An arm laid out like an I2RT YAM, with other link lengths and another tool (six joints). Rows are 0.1 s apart.
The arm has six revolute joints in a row. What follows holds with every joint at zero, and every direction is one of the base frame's.
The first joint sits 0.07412 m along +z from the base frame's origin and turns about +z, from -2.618 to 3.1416 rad.
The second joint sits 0.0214 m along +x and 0.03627 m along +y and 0.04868 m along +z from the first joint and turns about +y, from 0 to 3.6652 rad.
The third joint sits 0.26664 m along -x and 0.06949 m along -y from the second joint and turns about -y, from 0 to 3.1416 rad.
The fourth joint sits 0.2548 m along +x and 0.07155 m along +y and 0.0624 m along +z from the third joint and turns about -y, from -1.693 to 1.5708 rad.
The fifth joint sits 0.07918 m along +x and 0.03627 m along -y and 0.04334 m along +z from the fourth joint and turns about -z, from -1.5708 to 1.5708 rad.
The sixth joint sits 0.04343 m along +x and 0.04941 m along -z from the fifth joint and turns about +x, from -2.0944 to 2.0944 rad.
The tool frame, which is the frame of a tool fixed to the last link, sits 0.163 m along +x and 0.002 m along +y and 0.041 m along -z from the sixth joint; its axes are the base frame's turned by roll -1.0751, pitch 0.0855 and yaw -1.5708 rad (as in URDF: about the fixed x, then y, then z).
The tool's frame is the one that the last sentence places.
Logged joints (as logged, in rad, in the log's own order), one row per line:
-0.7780, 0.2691, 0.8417, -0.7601, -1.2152, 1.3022
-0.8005, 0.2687, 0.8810, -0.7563, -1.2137, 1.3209
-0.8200, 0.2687, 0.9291, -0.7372, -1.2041, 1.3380
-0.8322, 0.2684, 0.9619, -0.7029, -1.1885, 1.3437
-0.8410, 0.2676, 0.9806, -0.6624, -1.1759, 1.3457
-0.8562, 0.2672, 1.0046, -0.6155, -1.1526, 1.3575
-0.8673, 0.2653, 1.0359, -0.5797, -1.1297, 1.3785
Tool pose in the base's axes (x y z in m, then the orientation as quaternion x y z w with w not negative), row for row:
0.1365, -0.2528, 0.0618, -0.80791, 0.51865, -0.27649, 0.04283
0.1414, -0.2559, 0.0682, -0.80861, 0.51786, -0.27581, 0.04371
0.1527, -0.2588, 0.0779, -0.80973, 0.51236, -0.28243, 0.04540
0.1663, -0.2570, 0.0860, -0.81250, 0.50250, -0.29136, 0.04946
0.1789, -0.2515, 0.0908, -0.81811, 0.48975, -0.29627, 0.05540
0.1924, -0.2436, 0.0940, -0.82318, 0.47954, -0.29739, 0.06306
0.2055, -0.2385, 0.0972, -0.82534, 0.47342, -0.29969, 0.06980
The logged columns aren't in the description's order. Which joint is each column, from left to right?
Columns, left to right: joint 4, joint 5, joint 3, joint 1, joint 6, joint 2.
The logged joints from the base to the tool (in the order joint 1, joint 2, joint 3, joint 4, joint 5, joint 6), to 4 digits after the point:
-0.7601, 1.3022, 0.8417, -0.7780, 0.2691, -1.2152
-0.7563, 1.3209, 0.8810, -0.8005, 0.2687, -1.2137
-0.7372, 1.3380, 0.9291, -0.8200, 0.2687, -1.2041
-0.7029, 1.3437, 0.9619, -0.8322, 0.2684, -1.1885
-0.6624, 1.3457, 0.9806, -0.8410, 0.2676, -1.1759
-0.6155, 1.3575, 1.0046, -0.8562, 0.2672, -1.1526
-0.5797, 1.3785, 1.0359, -0.8673, 0.2653, -1.1297

